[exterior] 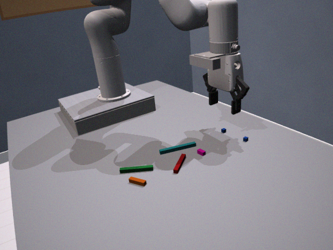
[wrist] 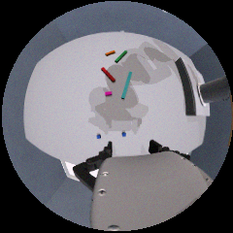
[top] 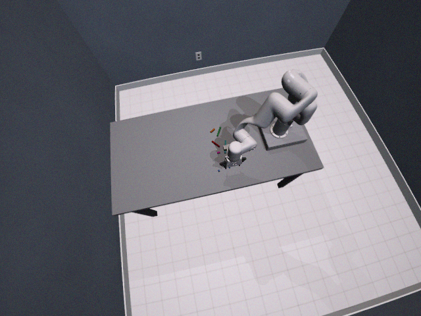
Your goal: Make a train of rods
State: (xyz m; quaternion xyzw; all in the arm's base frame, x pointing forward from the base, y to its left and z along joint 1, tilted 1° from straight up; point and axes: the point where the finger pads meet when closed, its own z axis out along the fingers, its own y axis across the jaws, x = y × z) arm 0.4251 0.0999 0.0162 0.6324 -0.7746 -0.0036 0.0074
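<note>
My hand is 3 cm short of the magenta rod, 15 cm to the left of it and 7 cm above it. The rest, counted from my hand: green rod: 4 cm behind, 30 cm to the right, 7 cm below; red rod: 2 cm ahead, 22 cm to the right, 7 cm below; turquoise rod: 3 cm behind, 17 cm to the right, 7 cm below.
</note>
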